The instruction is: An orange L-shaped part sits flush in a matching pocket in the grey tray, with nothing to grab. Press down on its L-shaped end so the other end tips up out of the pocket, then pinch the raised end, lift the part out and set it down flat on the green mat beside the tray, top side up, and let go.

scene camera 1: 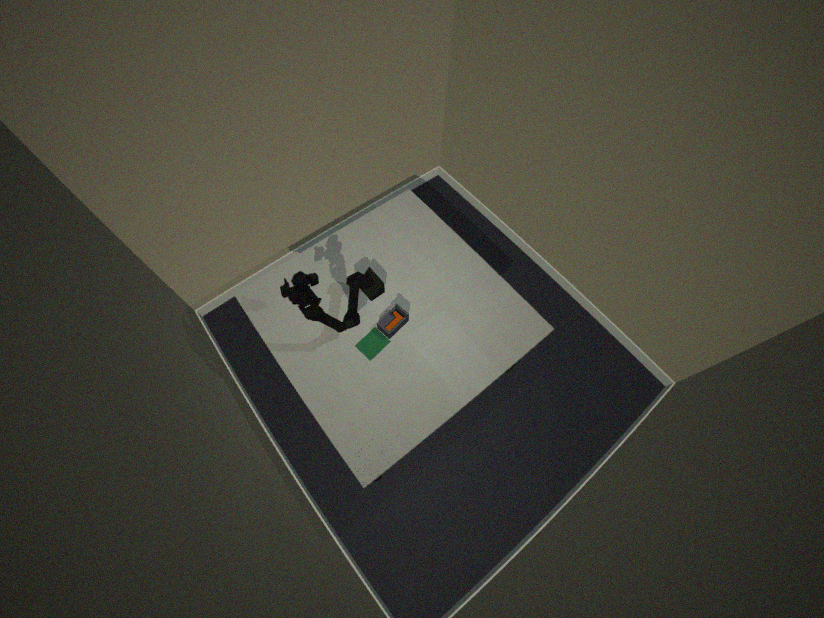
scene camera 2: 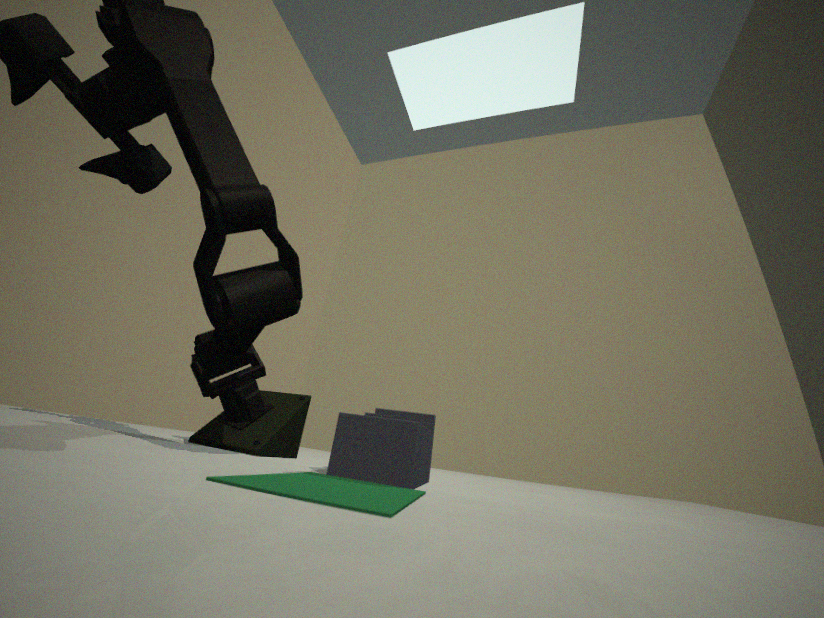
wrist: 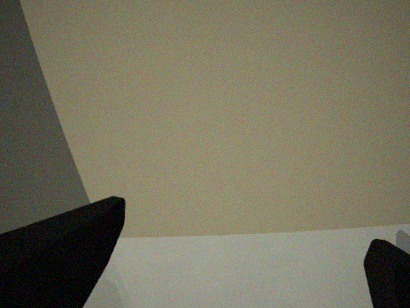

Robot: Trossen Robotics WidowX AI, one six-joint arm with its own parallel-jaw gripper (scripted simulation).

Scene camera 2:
gripper: 50, 137
green mat: 360, 496
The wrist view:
gripper: 247, 232
